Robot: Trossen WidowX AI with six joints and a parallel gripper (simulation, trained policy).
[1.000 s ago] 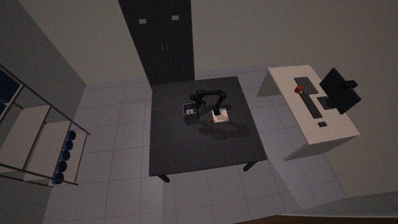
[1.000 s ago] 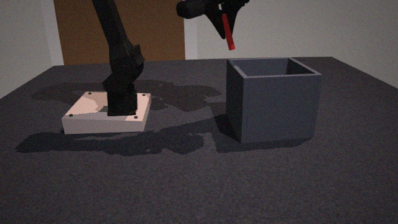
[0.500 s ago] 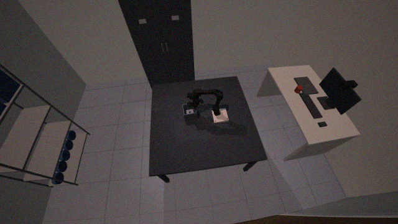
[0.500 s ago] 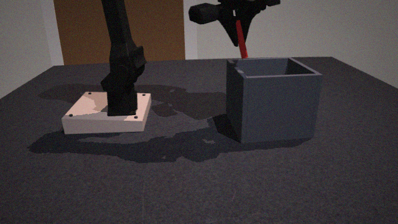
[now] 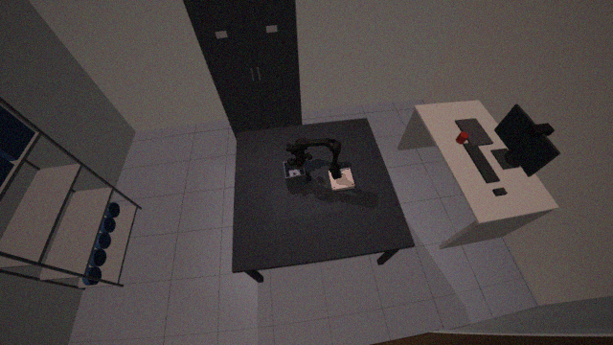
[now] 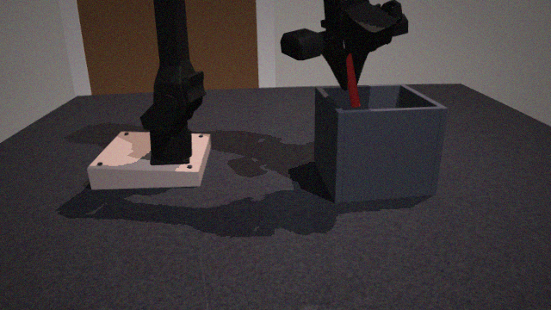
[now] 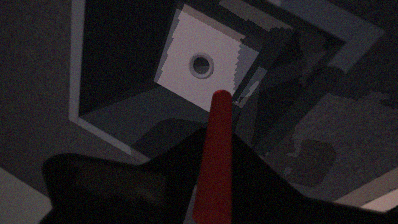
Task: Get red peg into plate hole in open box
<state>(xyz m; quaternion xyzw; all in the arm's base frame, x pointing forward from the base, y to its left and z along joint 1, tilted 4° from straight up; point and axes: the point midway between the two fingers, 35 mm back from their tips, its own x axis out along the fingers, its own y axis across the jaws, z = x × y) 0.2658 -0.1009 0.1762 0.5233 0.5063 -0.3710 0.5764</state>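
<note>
Right now my gripper tip is 11 cm above the pale plate, 4 cm short of it and 1 cm to the left of it. The rest, counted from my gripper tip: red peg 1 cm to the right, 1 cm above.
</note>
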